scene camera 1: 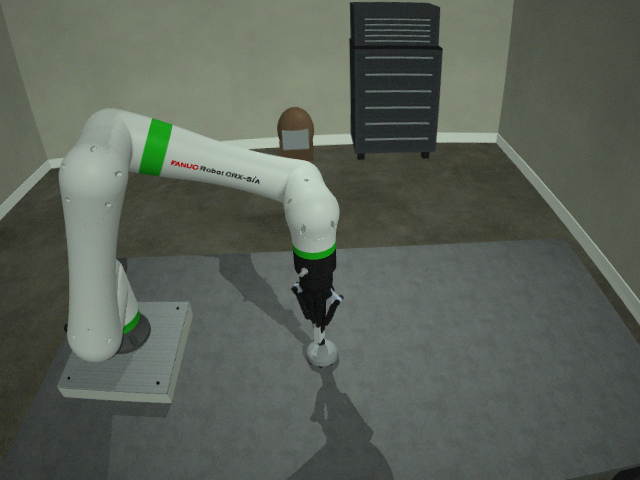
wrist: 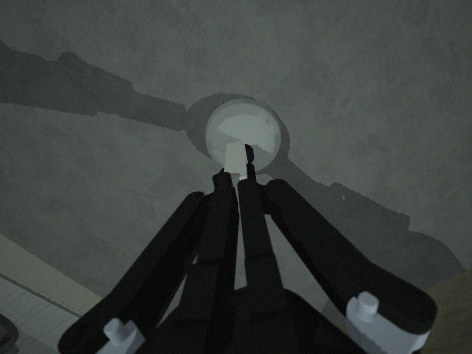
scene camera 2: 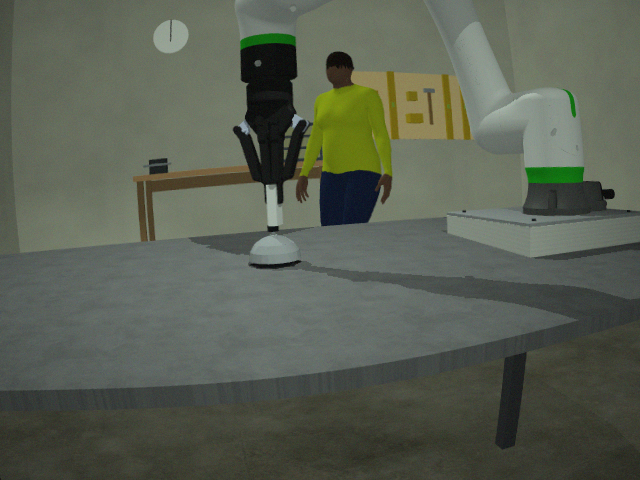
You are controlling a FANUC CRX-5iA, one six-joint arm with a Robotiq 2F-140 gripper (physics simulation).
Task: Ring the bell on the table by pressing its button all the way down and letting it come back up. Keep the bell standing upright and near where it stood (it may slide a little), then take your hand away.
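Frame: origin at the arm's base, x down, y ahead, z right, level; metres.
Seen in the pictures: gripper, fingertip midpoint: (scene camera 1: 319,339) (wrist: 238,156) (scene camera 2: 275,225); arm's base, link origin: (scene camera 1: 126,333) (scene camera 2: 556,212).
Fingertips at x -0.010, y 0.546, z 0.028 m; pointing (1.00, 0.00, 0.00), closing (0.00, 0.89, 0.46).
Offsets run from my fingertips to a thing's top centre. Level surfaces: height alone.
The bell {dx +0.000, dy +0.004, dz +0.004 m} (scene camera 1: 321,356) (scene camera 2: 274,252) (wrist: 250,125) is a pale grey dome on a dark base. It stands upright on the grey table {dx +0.063 m} (scene camera 1: 465,361) (scene camera 2: 155,320) (wrist: 350,60). Its small black button {dx +0.000, dy +0.004, dz +0.004 m} (scene camera 2: 272,228) (wrist: 249,153) is at the top of the dome. My gripper (scene camera 1: 319,335) (scene camera 2: 273,219) (wrist: 238,156) is shut and empty, pointing down over the bell. In scene camera 2 its pale fingertips rest on the button, with a small gap between button and dome. In the wrist view the fingertips partly hide the button.
The robot's base plate (scene camera 1: 144,361) (scene camera 2: 491,235) is on the table to one side of the bell. A person in a yellow top (scene camera 2: 348,129) stands behind the table, near a wooden workbench (scene camera 2: 206,175). A dark tool cabinet (scene camera 1: 395,98) stands by the far wall.
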